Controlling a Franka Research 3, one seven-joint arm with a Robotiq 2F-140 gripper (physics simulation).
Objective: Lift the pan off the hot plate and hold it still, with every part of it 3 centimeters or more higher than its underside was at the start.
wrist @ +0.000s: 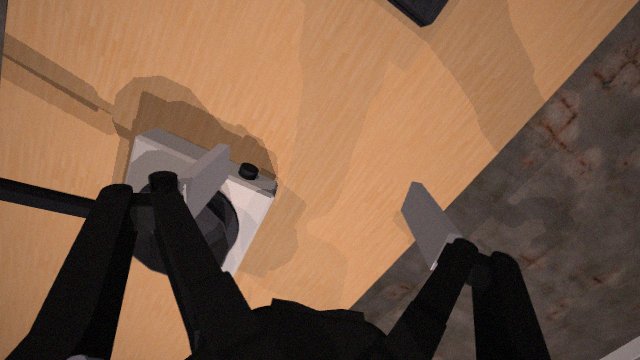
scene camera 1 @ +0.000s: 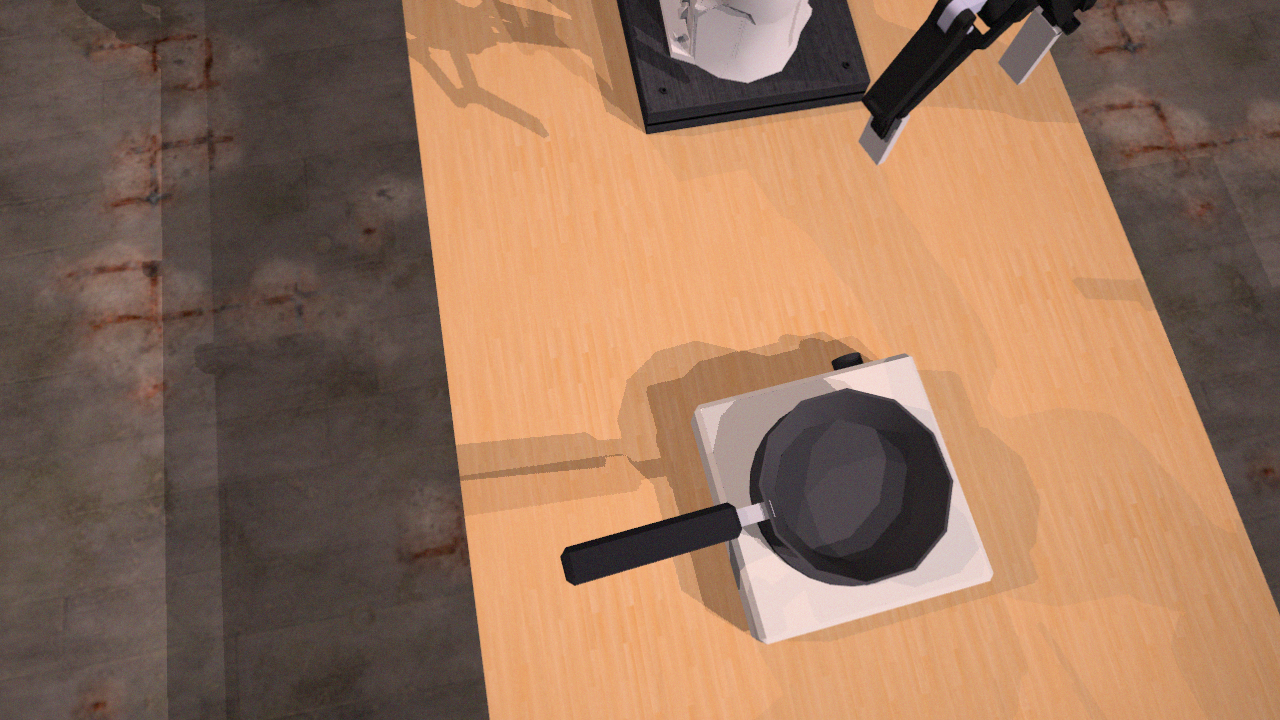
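Observation:
A dark grey pan (scene camera 1: 850, 488) (wrist: 220, 225) sits on the white hot plate (scene camera 1: 787, 617) (wrist: 252, 200). Its black handle (scene camera 1: 653, 541) (wrist: 45, 196) sticks out past the plate's edge, toward the left in the scene view. A black knob (scene camera 1: 846, 360) (wrist: 248, 171) is on the plate's side nearest the robot base. My gripper (scene camera 1: 955, 102) (wrist: 319, 179) is open and empty, high above the table and well away from the pan, toward the base end. In the wrist view one finger hides part of the pan and the inner end of the handle.
The wooden table (scene camera 1: 554, 295) (wrist: 340, 125) carries the hot plate. The robot's dark base plate (scene camera 1: 760, 109) (wrist: 422, 10) and white base (scene camera 1: 747, 44) are at the top of the scene view. Grey floor (scene camera 1: 313, 447) (wrist: 550, 200) lies beyond the table's edges. Shadows fall around the hot plate.

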